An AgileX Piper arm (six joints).
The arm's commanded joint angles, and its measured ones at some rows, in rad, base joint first. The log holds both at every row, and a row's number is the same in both.
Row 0, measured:
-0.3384, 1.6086, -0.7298, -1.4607, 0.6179, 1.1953
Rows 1 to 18, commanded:
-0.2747, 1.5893, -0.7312, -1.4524, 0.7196, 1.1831
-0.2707, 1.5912, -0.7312, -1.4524, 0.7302, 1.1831
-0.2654, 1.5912, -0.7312, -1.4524, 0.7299, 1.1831
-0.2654, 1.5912, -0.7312, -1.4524, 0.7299, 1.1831
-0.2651, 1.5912, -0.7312, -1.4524, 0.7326, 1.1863
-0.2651, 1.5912, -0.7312, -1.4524, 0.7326, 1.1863
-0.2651, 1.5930, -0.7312, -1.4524, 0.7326, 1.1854
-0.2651, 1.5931, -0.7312, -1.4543, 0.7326, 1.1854
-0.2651, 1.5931, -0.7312, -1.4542, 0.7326, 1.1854
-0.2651, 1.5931, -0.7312, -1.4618, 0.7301, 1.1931
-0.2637, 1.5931, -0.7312, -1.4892, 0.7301, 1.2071
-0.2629, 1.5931, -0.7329, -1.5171, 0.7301, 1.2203
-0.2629, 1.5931, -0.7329, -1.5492, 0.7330, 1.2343
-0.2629, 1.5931, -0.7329, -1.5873, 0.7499, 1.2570
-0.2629, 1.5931, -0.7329, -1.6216, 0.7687, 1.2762
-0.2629, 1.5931, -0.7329, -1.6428, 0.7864, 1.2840
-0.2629, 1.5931, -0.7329, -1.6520, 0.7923, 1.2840
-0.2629, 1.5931, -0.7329, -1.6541, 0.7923, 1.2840
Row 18, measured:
-0.2675, 1.5982, -0.7298, -1.5676, 0.7384, 1.2560
